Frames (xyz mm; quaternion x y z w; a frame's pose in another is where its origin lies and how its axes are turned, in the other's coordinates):
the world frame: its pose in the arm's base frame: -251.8 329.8 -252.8 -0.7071 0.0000 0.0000 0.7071
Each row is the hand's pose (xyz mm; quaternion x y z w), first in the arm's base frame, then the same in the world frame.
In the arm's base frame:
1: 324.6 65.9 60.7 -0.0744 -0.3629 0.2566 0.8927
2: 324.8 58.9 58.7 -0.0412 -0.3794 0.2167 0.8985
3: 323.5 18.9 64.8 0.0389 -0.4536 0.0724 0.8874
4: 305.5 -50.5 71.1 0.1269 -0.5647 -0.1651 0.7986
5: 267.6 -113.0 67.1 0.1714 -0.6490 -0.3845 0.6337
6: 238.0 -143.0 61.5 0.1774 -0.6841 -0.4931 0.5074
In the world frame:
1: 576.4 -313.5 -263.9 0.5786 -0.4381 -0.0752 0.6838
2: 576.6 -311.5 -270.9 0.6062 -0.4215 -0.1151 0.6645
3: 575.3 -317.6 -310.9 0.6550 -0.3719 -0.2696 0.6000
4: 557.3 -323.9 -380.3 0.6544 -0.2826 -0.5160 0.4750
5: 519.4 -319.9 -442.8 0.5693 -0.1870 -0.7308 0.3269
6: 489.8 -314.3 -472.8 0.4842 -0.1351 -0.8324 0.2333

